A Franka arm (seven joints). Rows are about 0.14 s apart.
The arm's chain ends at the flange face. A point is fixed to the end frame.
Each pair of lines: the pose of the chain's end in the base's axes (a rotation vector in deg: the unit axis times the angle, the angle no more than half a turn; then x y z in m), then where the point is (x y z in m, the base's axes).
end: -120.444, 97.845, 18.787, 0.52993, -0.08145, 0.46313
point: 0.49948 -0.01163 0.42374
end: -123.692, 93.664, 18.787, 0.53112, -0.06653, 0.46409
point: 0.49686 0.00113 0.42406
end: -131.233, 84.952, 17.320, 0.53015, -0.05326, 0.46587
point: 0.48864 0.00797 0.42250
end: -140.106, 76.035, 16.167, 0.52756, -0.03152, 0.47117
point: 0.47852 0.02046 0.42377
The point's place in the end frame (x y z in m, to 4 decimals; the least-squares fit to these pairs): -0.0510 0.0246 0.0644
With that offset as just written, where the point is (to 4 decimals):
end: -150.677, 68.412, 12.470, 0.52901, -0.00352, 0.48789
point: 0.4749 0.0357 0.4342
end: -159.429, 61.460, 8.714, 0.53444, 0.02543, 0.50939
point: 0.4777 0.0526 0.4511
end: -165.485, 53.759, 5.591, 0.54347, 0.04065, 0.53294
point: 0.4859 0.0581 0.4718
